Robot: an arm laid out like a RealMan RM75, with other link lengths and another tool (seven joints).
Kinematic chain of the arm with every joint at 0, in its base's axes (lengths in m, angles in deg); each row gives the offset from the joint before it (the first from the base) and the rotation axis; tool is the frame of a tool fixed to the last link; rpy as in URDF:
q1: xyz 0 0 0.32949 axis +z
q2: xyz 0 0 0 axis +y
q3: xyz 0 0 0.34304 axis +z
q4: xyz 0 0 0 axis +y
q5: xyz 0 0 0.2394 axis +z
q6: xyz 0 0 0 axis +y
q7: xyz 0 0 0.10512 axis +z
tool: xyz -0.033 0.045 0.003 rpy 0 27.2 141
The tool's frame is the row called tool.
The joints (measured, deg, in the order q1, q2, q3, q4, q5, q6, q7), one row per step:
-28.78, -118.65, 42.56, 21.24, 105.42, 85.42, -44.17
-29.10, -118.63, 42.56, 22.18, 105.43, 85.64, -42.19
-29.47, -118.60, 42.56, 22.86, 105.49, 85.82, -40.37
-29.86, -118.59, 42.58, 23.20, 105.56, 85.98, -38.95
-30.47, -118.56, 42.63, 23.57, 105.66, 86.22, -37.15
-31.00, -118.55, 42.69, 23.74, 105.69, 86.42, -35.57
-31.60, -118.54, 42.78, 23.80, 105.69, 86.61, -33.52
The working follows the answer.
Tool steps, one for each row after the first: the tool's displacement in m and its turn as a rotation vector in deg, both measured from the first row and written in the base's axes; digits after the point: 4 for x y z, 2 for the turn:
0.0006, 0.0062, 0.0026, 1.45, 1.08, -2.58
0.0015, 0.0118, 0.0047, 2.66, 2.04, -4.92
0.0028, 0.0162, 0.0056, 3.43, 2.68, -6.75
0.0052, 0.0224, 0.0067, 4.35, 3.45, -9.20
0.0074, 0.0274, 0.0071, 5.10, 4.01, -11.24
0.0098, 0.0328, 0.0070, 6.01, 4.66, -13.66

Tool pose at each row, in the base's axes (x y z in m, rotation vector in deg; rounded; the steps above come from the unrounded poses):
-0.4015, 0.3042, -0.0031, -63.84, 156.43, -0.57
-0.4009, 0.3103, -0.0005, -60.24, 158.35, 1.65
-0.4000, 0.3160, 0.0015, -56.94, 160.01, 3.50
-0.3987, 0.3204, 0.0024, -54.34, 161.22, 4.67
-0.3964, 0.3266, 0.0035, -50.84, 162.73, 6.02
-0.3941, 0.3315, 0.0039, -47.88, 163.85, 7.07
-0.3917, 0.3370, 0.0039, -44.32, 165.09, 8.36

